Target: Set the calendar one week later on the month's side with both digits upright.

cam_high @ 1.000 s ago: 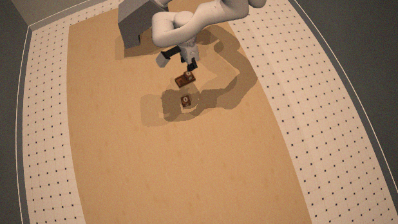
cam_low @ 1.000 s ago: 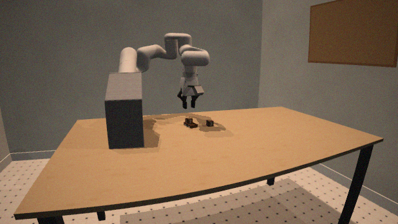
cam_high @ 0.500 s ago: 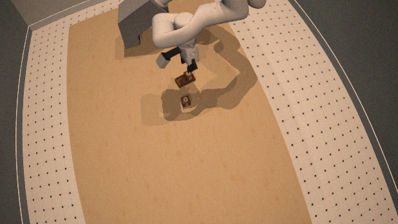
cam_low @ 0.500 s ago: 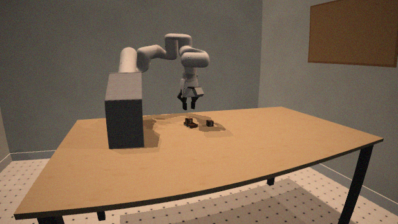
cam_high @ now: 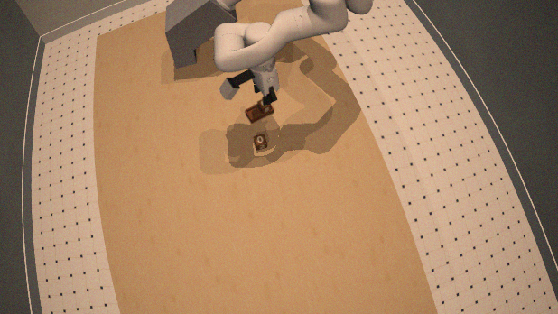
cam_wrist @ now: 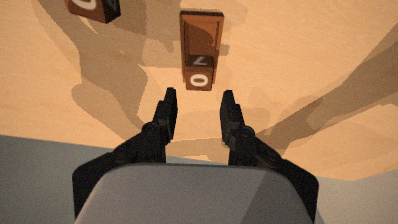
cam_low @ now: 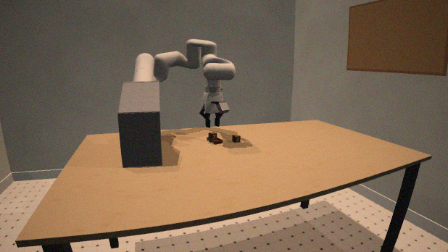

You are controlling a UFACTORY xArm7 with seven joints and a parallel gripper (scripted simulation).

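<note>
Now: the brown tray 2 cm to the right of my hand and 8 cm below it.
</note>
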